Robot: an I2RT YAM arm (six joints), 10 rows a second.
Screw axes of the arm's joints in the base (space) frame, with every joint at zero. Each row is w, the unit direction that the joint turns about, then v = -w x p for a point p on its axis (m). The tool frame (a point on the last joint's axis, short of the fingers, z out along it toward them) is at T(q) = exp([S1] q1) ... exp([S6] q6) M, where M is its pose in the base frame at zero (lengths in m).
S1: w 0 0 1 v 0.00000 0.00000 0.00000
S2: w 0 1 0 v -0.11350 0.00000 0.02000
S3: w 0 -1 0 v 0.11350 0.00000 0.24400
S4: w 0 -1 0 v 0.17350 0.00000 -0.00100
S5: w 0 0 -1 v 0.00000 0.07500 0.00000
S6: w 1 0 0 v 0.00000 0.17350 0.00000
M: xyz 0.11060 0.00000 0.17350 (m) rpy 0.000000 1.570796 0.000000 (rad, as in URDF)
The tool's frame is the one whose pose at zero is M.
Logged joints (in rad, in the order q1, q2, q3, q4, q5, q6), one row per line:
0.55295, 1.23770, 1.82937, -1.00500, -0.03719, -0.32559
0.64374, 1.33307, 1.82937, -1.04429, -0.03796, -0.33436
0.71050, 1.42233, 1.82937, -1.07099, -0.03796, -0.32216
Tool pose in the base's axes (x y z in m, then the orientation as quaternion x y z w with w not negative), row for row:
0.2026, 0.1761, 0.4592, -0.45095, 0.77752, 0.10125, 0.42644
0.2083, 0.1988, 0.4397, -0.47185, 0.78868, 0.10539, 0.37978
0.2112, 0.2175, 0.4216, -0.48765, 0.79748, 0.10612, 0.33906
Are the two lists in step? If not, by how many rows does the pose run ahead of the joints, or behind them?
The pose runs 2 rows ahead of the joints: the pose in row i belongs to the joints in row i + 2.
